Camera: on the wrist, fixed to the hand. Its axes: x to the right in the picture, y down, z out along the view.
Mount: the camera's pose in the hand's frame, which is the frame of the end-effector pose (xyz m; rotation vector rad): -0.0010 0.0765 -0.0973 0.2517 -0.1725 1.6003
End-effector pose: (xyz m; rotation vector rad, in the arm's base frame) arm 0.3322 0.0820 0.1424 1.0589 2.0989 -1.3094
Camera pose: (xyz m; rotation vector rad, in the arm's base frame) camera 0.3960 0.1880 0.1449 1.9163 0.4269 -0.6768
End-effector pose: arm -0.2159 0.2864 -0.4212 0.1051 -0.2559 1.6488
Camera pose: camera -0.2835 0.3019 -0.5237 -0.2474 0.2417 -2.9679
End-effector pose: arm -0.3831 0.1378 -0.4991 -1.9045 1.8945 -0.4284
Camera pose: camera -0.4978 0.1325 -0.4528 0.0727 2.3540 0.0509
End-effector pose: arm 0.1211 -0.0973 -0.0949 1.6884 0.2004 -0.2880
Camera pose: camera 0.1500 -0.0115 -0.0105 1.5666 -1.3168 0.7649
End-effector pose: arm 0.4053 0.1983 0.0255 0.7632 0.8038 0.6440
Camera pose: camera 0.3091 0.2745 0.0415 1.6404 -0.0658 1.8604
